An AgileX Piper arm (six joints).
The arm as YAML. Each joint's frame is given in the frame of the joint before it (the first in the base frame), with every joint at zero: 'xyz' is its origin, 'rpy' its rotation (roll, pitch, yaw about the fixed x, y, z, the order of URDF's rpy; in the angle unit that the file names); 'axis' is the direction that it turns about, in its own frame. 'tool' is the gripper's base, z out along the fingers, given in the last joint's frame.
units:
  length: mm
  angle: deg
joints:
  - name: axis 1
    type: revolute
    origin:
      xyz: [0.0, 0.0, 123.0]
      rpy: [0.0, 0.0, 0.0]
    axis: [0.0, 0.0, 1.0]
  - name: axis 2
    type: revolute
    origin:
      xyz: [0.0, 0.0, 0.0]
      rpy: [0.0, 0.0, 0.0]
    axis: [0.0, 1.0, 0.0]
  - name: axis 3
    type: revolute
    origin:
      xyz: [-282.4, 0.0, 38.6]
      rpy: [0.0, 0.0, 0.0]
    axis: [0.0, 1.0, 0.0]
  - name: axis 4
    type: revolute
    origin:
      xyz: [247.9, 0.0, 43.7]
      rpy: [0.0, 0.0, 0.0]
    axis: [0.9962, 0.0, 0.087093]
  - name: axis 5
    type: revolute
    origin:
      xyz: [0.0, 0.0, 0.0]
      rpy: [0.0, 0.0, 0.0]
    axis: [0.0, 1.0, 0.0]
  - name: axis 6
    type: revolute
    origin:
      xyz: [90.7, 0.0, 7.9]
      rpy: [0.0, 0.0, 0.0]
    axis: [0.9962, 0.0, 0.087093]
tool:
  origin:
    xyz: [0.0, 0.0, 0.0]
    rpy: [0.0, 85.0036, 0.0]
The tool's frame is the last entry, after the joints.
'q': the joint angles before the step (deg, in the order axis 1, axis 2, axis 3, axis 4, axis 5, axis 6). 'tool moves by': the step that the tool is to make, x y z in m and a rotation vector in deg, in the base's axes. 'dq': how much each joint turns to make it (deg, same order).
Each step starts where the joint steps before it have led.
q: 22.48 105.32 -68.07 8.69 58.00 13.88
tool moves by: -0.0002 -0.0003 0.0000 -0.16 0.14 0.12
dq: -0.01 0.00 -0.01 -0.13 0.20 -0.03
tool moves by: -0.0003 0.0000 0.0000 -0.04 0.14 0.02
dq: 0.02 -0.01 0.01 0.01 0.14 0.01
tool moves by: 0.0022 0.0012 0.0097 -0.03 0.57 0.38
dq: 0.00 -0.24 -2.09 -0.04 2.90 0.00
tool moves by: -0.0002 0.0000 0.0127 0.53 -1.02 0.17
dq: -0.01 -1.38 -1.12 0.00 1.38 0.00
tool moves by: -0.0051 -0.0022 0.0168 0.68 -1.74 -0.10
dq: 0.00 -2.80 -0.11 -0.12 1.02 0.29
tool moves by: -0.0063 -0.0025 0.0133 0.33 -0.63 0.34
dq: 0.00 -2.33 -0.01 -0.03 1.66 -0.11
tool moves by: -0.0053 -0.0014 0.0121 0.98 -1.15 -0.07
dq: 0.00 -2.15 0.01 0.46 0.71 0.01
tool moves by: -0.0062 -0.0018 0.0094 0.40 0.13 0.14
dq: 0.01 -1.71 -0.01 0.35 1.71 0.00
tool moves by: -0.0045 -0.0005 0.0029 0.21 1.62 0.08
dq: 0.00 -0.54 0.01 0.75 1.97 0.00
